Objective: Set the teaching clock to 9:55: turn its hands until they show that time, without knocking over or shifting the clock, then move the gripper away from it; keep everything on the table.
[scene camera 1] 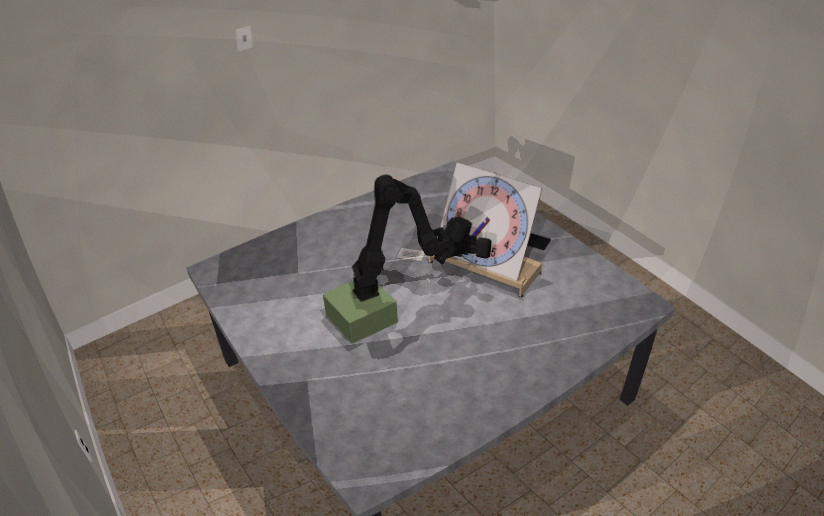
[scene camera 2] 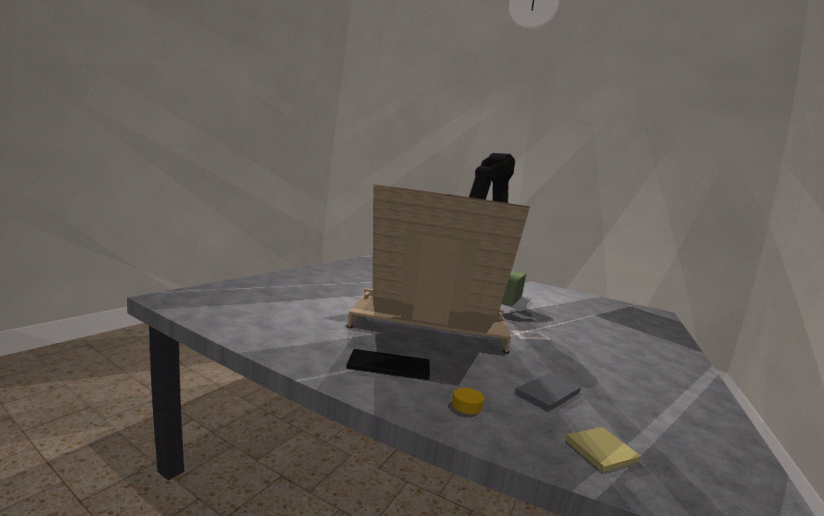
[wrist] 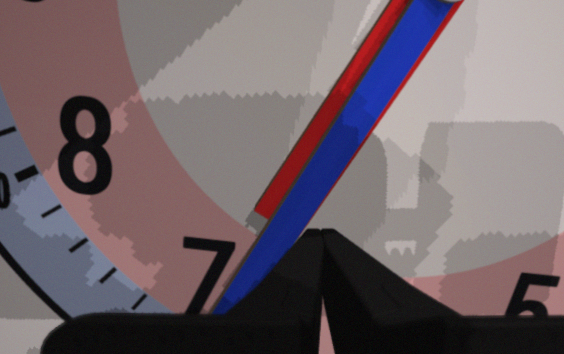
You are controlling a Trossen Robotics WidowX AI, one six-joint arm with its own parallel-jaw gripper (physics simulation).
Labels:
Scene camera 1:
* teaching clock: 511,205
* tan clock base: 530,269

